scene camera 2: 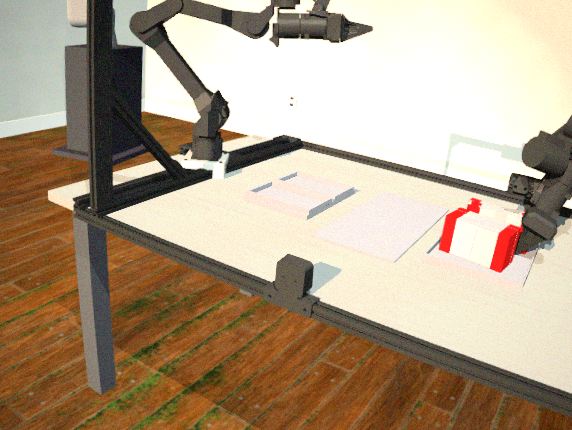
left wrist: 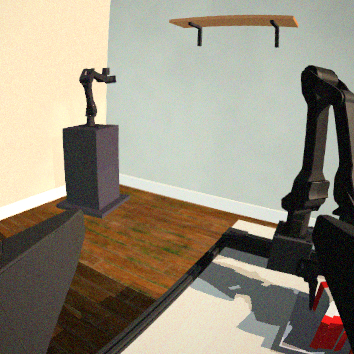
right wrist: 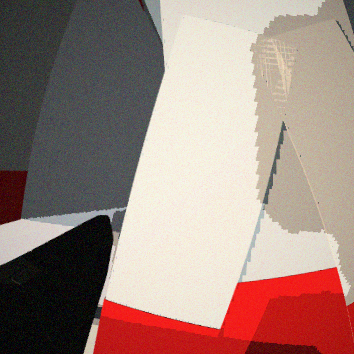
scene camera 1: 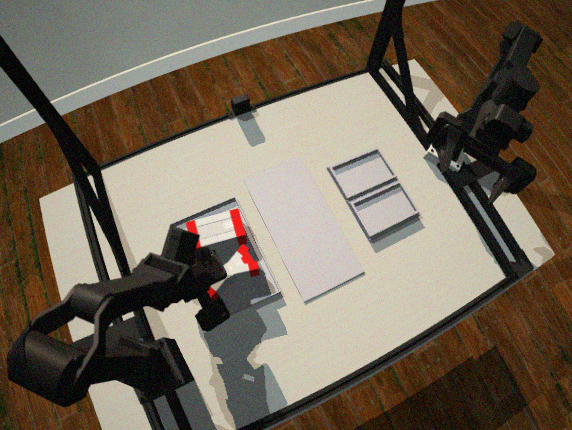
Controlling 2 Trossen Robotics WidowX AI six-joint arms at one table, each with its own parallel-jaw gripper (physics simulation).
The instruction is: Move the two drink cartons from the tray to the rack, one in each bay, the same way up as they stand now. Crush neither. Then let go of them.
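Places are measured from the left arm's base along level axes (x right, y ahead, z up), in millimetres.
Pixels of known places: left gripper, between the fingertips: [scene camera 2: 370,28] [left wrist: 203,225] [scene camera 1: 467,188]; left arm's base, origin of its link: [scene camera 2: 206,156]; right arm's base, origin of its link: [left wrist: 294,231] [scene camera 1: 151,370].
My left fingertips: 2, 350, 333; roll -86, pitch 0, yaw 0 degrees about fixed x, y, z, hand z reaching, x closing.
For each thing: its top centre in the pictures, then the offset to it from my left fingertips, as dx, dy, dz. "pt": a spot on its surface instead. Level surfaces: height alone.
- back carton, centre of its top: [scene camera 2: 483,221] [scene camera 1: 215,228] +371, +196, -294
- front carton, centre of its top: [left wrist: 336,301] [scene camera 2: 501,209] [scene camera 1: 226,271] +295, +259, -295
- white carton face, centre of its top: [right wrist: 182,248] [scene camera 2: 519,215] +321, +285, -295
- two-bay rack, centre of its top: [scene camera 2: 302,188] [scene camera 1: 374,188] +123, -120, -349
- flat pale mat, height of its surface: dz -365
- small dark block, a spot on its surface: [scene camera 2: 294,275] [scene camera 1: 236,100] pt +560, -137, -330
Two white drink cartons with red bands sit in the grey tray [scene camera 1: 265,294] [scene camera 2: 455,261] at the left. The back carton [scene camera 1: 216,226] [scene camera 2: 472,235] is in plain view. The front carton [scene camera 1: 243,260] [left wrist: 326,330] is partly hidden under my right arm. My right gripper [scene camera 1: 201,277] hangs open low over the front of the tray, close to the front carton. In the right wrist view one black finger [right wrist: 53,288] stands beside a white carton face [right wrist: 197,175]. My left gripper [scene camera 1: 446,141] [scene camera 2: 365,29] is open and empty, high above the table's right edge. The two-bay rack [scene camera 1: 374,192] [scene camera 2: 310,209] is empty.
A flat pale mat [scene camera 1: 301,230] [scene camera 2: 387,222] lies between the tray and the rack. A small dark block [scene camera 1: 241,103] [scene camera 2: 294,275] is fixed to the table's far edge. Black frame posts stand at the table corners.
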